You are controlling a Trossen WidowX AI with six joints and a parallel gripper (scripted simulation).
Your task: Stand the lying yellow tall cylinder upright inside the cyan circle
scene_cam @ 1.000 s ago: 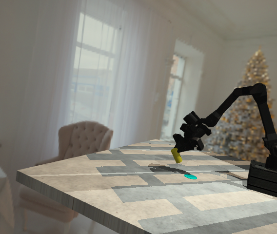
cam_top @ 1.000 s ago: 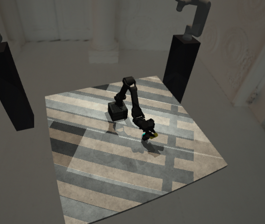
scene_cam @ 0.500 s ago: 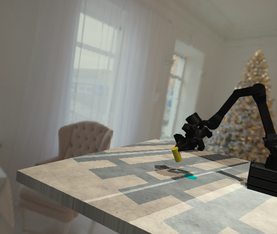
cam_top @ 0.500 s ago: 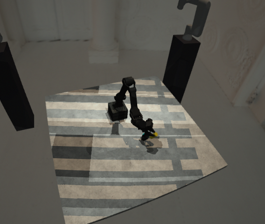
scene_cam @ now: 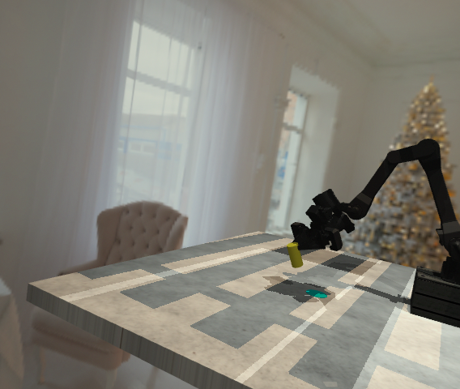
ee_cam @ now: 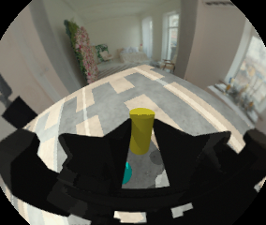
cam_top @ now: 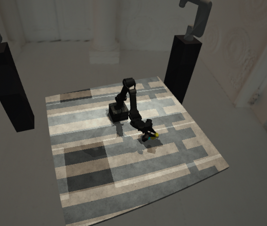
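Right now my gripper tip is 12 cm above the cyan circle, 8 cm past it and 2 cm to the left of it. The rest, counted from my gripper tip: yellow tall cylinder: 2 cm below, 1 cm behind.
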